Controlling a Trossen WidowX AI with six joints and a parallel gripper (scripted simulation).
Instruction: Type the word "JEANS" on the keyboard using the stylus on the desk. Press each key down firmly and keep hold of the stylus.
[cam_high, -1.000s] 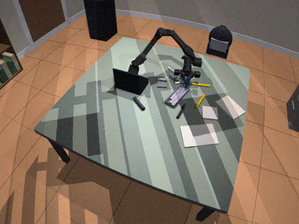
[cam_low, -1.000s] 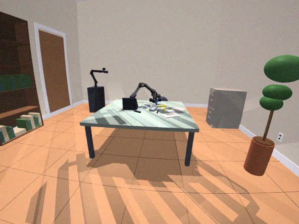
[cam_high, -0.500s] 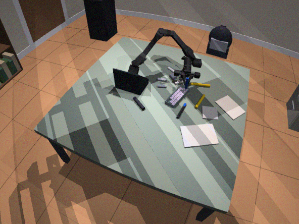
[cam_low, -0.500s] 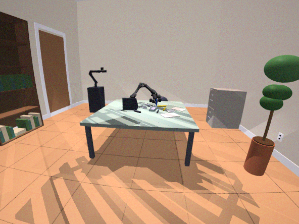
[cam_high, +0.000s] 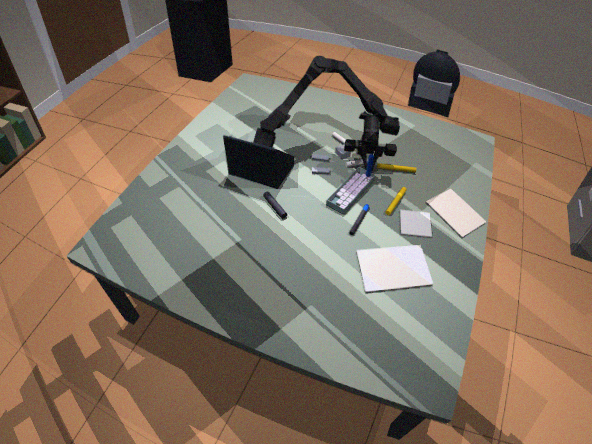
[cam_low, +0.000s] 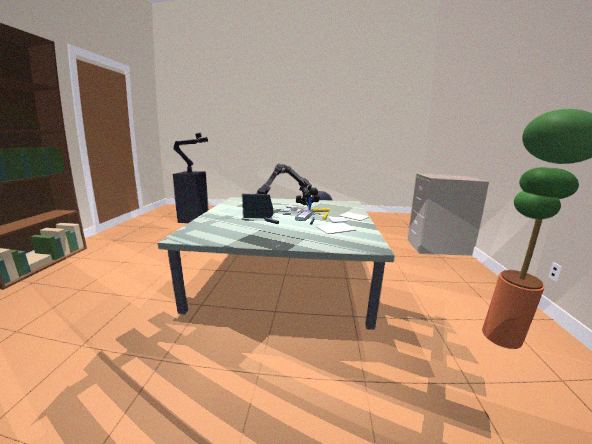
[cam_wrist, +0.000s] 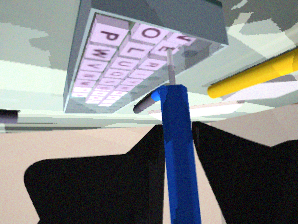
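My gripper tip is now 160 mm to the left of the blue-capped black pen, 60 mm above it and 30 mm short of it. The rest, counted from my gripper tip: blue stylus: 10 mm below; then grey stylus tip: 50 mm below.
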